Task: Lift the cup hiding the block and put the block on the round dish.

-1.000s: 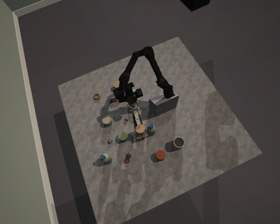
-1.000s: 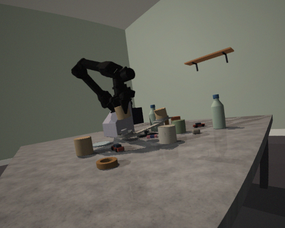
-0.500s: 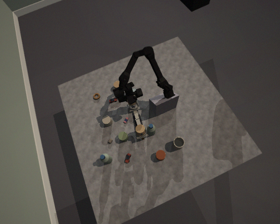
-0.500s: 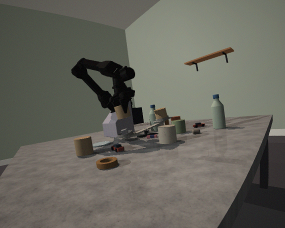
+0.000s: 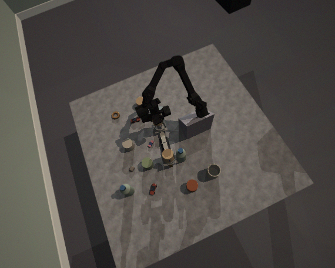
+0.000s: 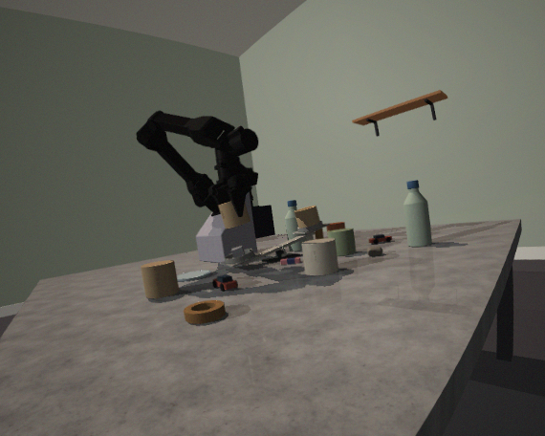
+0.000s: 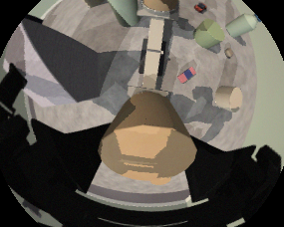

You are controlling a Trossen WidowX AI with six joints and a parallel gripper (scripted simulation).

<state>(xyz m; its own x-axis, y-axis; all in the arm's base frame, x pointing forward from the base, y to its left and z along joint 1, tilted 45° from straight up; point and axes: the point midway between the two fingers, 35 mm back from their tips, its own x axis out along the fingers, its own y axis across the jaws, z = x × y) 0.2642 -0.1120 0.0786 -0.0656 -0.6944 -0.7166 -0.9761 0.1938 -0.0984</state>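
The grey block is 100 mm below my gripper tip. The rest, counted from my gripper tip: tan cup: 260 mm to the left, 50 mm ahead, 30 mm below; cream cylinder: 260 mm ahead, 100 mm below; round pale-blue dish: 130 mm below, 120 mm to the right, 60 mm behind.
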